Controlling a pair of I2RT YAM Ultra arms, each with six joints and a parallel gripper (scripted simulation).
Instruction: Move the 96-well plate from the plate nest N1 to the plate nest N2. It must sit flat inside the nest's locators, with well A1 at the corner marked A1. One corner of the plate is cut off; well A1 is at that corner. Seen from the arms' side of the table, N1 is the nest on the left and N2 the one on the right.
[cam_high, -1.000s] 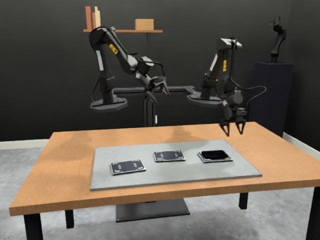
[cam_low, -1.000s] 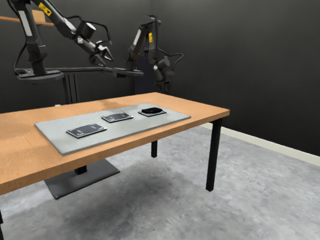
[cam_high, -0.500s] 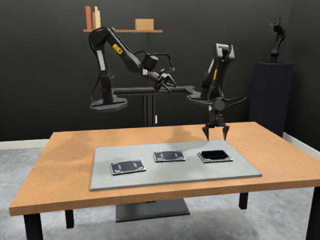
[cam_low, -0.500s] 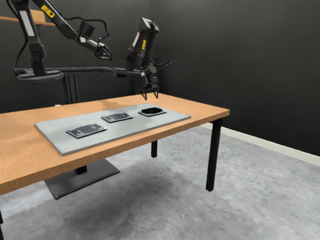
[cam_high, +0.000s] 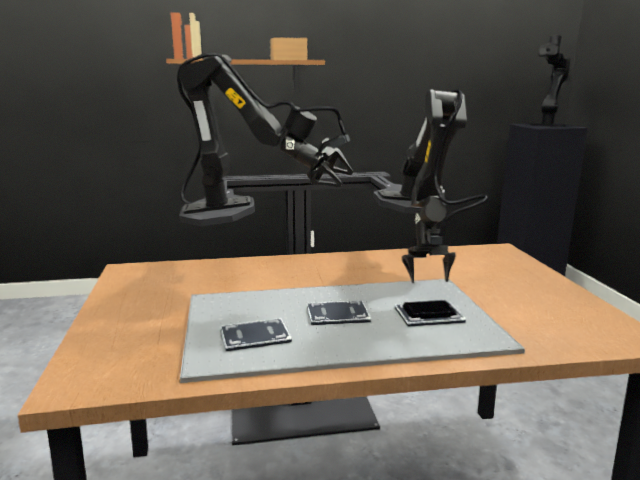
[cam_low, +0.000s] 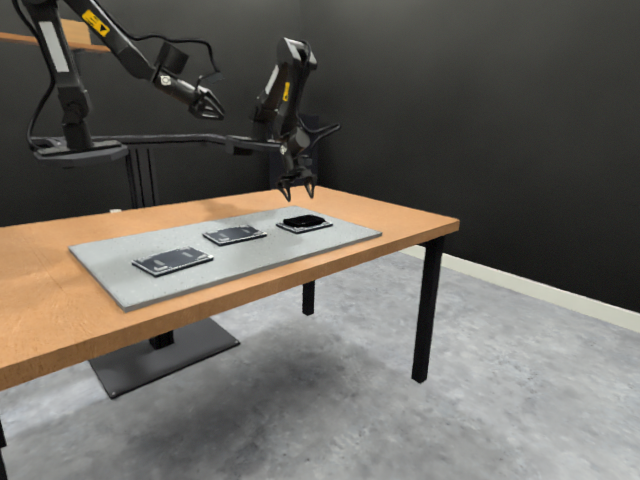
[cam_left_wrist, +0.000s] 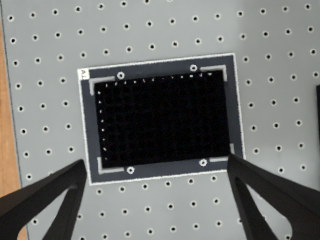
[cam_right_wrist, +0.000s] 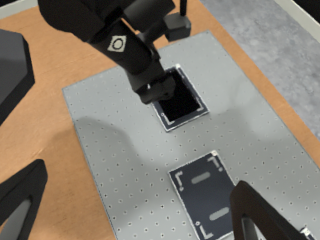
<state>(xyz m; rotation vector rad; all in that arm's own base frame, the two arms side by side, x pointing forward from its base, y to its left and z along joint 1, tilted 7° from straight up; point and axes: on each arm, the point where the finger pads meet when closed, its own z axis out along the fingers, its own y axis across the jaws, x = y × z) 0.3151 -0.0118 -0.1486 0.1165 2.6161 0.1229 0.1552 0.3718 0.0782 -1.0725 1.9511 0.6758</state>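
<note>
Right now my left hand is 7 cm above the black 96-well plate, 3 cm short of it and 1 cm to the left of it. Round my left hand: plate nest: 26 cm to the right, 9 cm below, 2 cm behind.
</note>
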